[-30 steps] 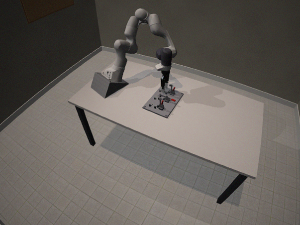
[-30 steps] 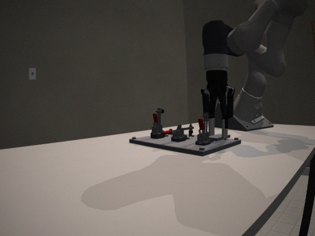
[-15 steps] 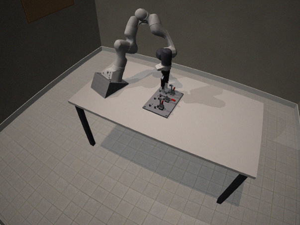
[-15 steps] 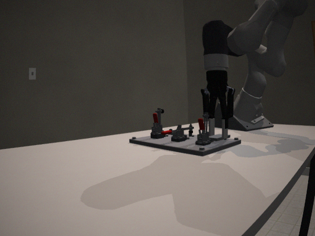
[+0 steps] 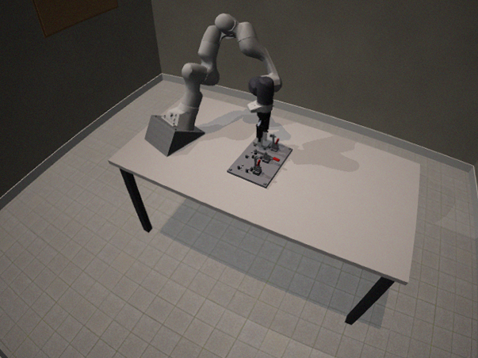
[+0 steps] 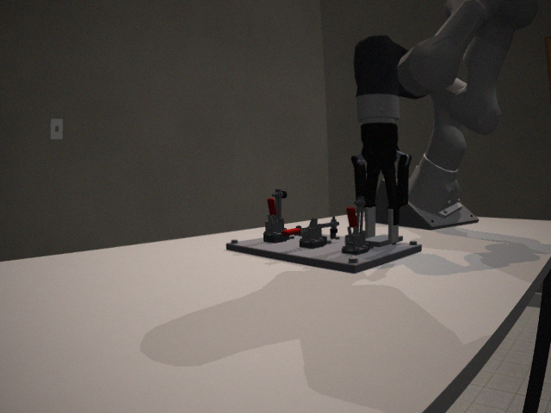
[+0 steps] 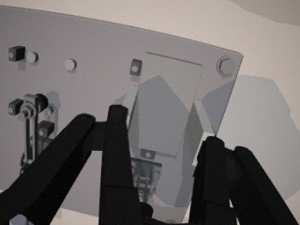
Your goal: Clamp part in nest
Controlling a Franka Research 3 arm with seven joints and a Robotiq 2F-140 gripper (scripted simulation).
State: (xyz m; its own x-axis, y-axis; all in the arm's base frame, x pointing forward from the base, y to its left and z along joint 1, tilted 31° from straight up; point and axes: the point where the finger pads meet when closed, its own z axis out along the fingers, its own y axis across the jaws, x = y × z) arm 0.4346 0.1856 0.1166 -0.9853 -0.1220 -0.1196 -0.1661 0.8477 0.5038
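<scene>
Now: the grey block part 30 mm below my hand. The rest, counted from my hand: fixture (100 mm to the right, 70 mm ahead, 50 mm below).
</scene>
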